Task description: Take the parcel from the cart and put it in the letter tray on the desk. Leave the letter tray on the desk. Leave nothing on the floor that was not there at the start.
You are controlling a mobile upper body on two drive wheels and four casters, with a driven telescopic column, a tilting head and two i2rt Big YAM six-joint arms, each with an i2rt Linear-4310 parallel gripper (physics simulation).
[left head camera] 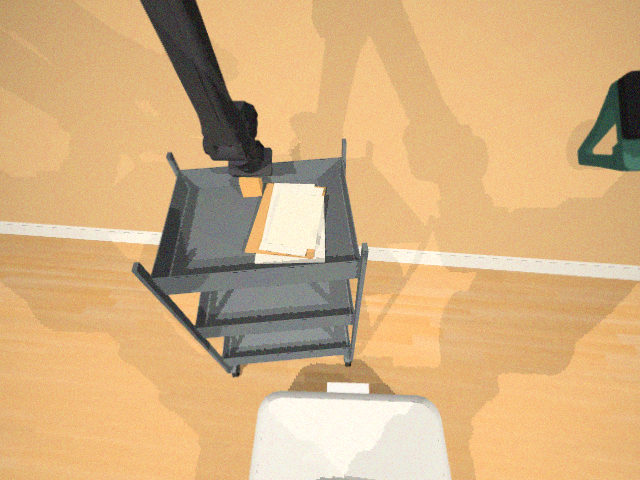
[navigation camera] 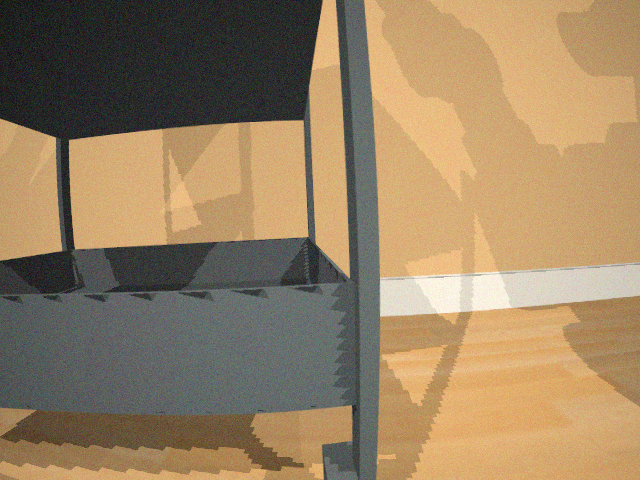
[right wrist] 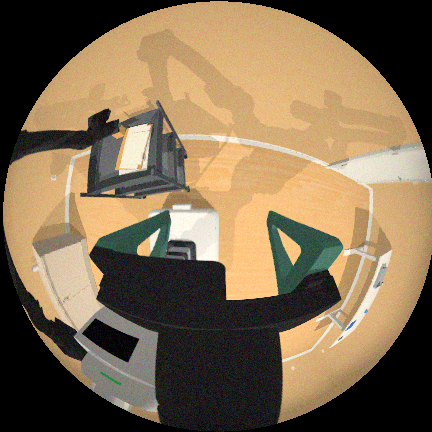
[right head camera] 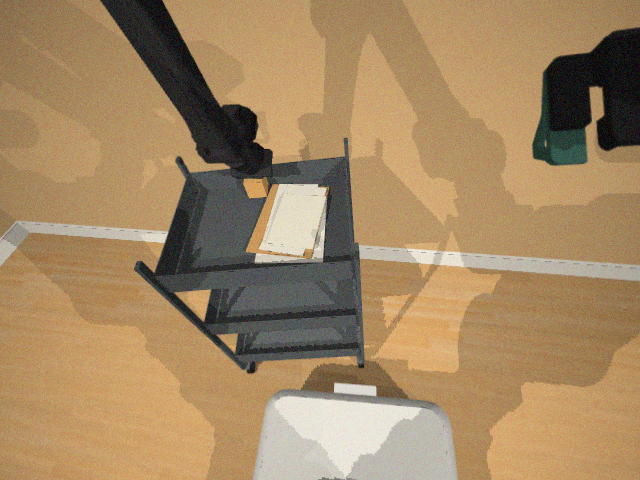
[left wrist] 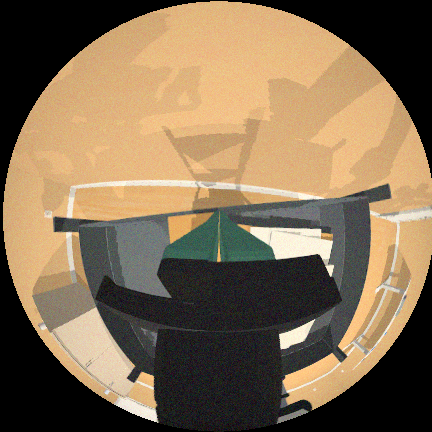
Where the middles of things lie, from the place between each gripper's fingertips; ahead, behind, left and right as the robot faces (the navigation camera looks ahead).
Labels:
Now: right hand 390 mm short of the brown parcel [left wrist: 179,225], 500 mm to the right of it and 400 mm above it.
I see the brown parcel 3 cm below my left hand, 2 cm to the left of it and 2 cm behind it.

